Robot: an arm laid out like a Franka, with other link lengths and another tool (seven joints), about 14 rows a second.
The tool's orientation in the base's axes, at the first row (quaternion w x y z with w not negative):
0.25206 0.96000 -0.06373 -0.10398
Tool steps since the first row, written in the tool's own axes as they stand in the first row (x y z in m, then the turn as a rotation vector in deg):
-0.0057 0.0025 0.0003 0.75 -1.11 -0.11
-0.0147 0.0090 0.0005 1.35 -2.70 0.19
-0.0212 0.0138 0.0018 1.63 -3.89 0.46
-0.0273 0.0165 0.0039 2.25 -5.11 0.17
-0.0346 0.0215 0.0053 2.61 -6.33 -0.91
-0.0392 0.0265 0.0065 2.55 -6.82 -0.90
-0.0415 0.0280 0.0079 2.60 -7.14 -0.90
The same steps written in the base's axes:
-0.0058 -0.0013 0.0019 0.83 0.88 -0.58
-0.0150 -0.0054 0.0065 1.45 2.01 -1.73
-0.0220 -0.0091 0.0089 1.75 2.86 -2.60
-0.0285 -0.0113 0.0095 2.50 3.95 -3.06
-0.0363 -0.0150 0.0120 3.19 5.45 -2.81
-0.0414 -0.0191 0.0142 3.16 5.88 -3.05
-0.0441 -0.0207 0.0141 3.23 6.14 -3.22

